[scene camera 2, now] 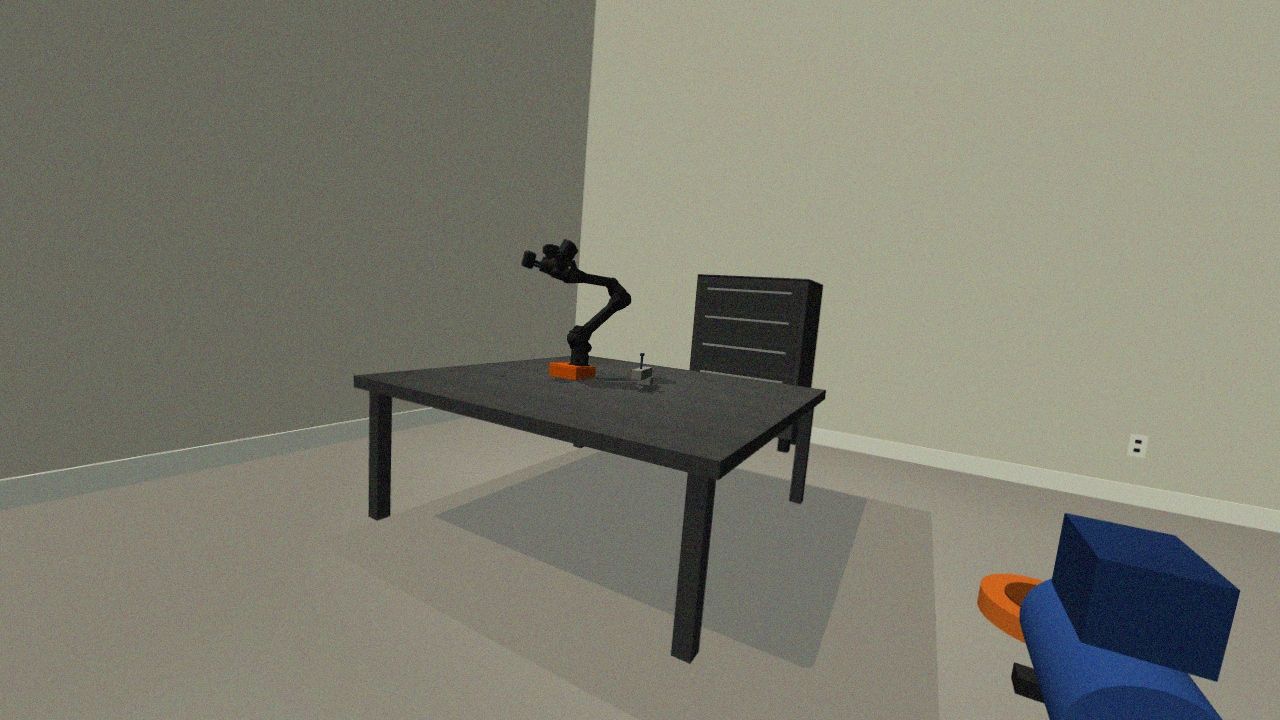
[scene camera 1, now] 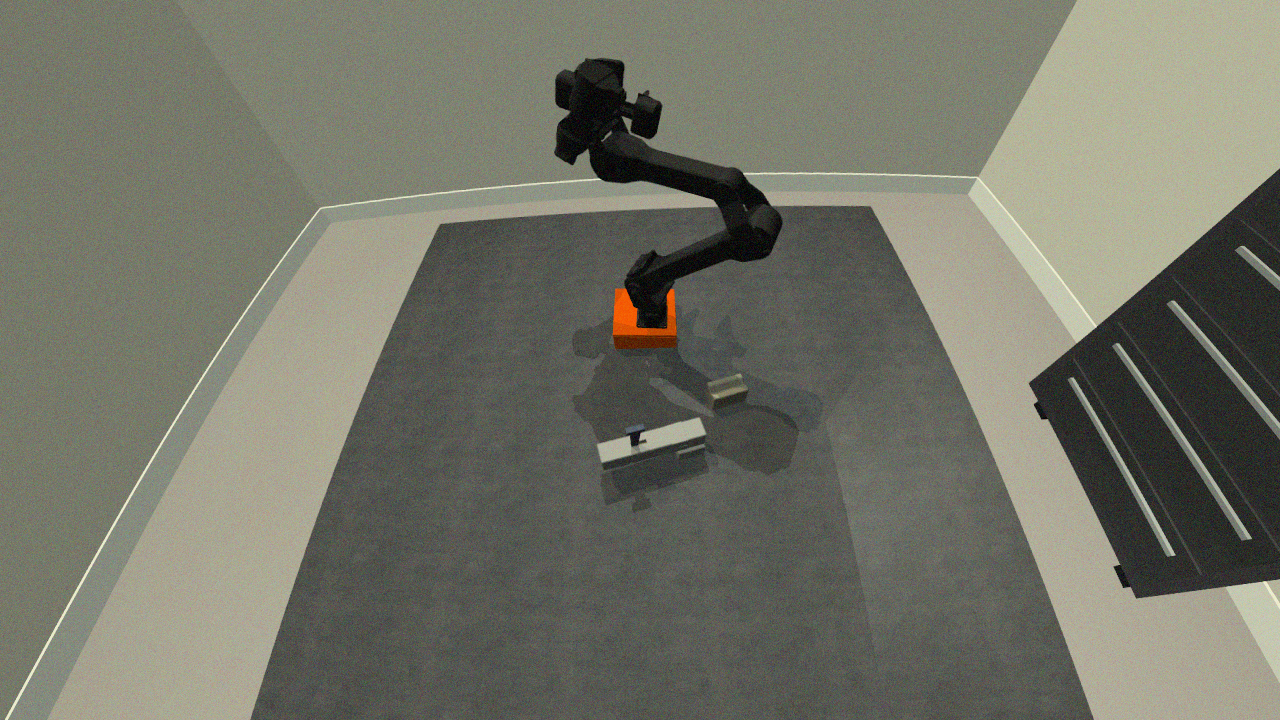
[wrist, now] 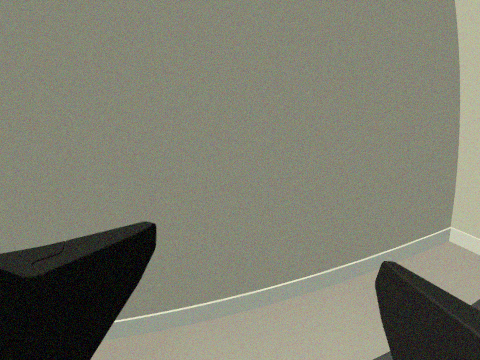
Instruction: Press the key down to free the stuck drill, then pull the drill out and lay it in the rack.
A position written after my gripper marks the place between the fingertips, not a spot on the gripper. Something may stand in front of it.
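I see my gripper (scene camera 1: 626, 85), and the wrist view shows the gripper (wrist: 267, 256) too. My gripper is open and holds nothing. I also see a rack (scene camera 1: 731, 390).
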